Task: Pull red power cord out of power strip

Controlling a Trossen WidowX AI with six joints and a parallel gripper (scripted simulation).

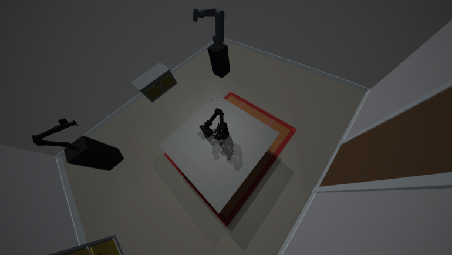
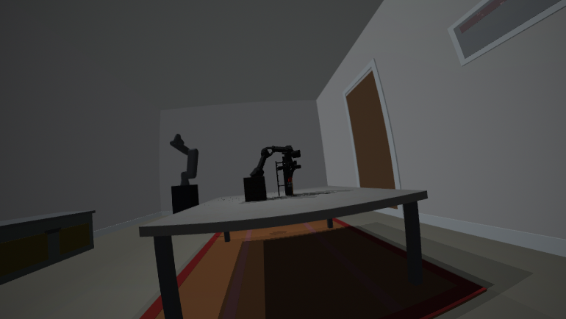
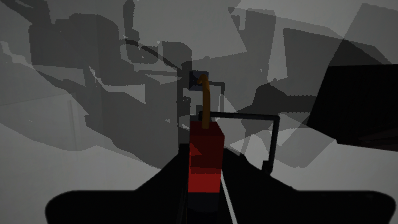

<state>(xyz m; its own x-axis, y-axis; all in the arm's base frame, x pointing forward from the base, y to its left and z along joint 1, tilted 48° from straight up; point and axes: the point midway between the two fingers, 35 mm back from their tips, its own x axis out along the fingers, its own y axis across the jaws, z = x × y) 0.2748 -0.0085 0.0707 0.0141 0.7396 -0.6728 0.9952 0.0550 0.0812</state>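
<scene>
My gripper tip is now 10 mm past the red plug and 20 mm to the right of it.
</scene>
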